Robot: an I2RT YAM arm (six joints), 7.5 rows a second.
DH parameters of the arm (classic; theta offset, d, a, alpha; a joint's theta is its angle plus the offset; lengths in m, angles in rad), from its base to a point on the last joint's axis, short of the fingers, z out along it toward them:
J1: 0 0.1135 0.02 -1.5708
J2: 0 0 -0.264 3.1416
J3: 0.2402 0 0.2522 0
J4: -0.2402 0 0.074 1.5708
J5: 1.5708 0 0 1.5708
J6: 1.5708 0.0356 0 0
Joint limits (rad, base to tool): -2.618..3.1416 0..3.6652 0..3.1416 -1.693..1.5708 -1.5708..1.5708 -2.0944..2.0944
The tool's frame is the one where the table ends.
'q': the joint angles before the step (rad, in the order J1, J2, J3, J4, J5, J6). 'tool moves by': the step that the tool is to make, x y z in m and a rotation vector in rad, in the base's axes. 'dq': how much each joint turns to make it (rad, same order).
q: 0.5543 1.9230 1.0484 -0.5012 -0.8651 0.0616
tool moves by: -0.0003 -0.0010 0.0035 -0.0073 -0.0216 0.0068
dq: -0.0010 -0.0124 0.0012 -0.0118 0.0157 -0.0169
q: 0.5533 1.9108 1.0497 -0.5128 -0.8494 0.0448
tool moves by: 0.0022 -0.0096 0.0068 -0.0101 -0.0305 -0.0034
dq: -0.0270 -0.0263 -0.0008 -0.0354 0.0194 -0.0416
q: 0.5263 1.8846 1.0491 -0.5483 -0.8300 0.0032
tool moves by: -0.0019 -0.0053 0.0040 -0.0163 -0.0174 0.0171
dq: -0.0099 -0.0177 -0.0010 -0.0424 0.0178 -0.0448
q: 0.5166 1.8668 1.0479 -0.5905 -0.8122 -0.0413
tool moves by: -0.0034 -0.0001 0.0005 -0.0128 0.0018 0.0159
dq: 0.0056 -0.0052 -0.0023 -0.0231 0.0086 -0.0169
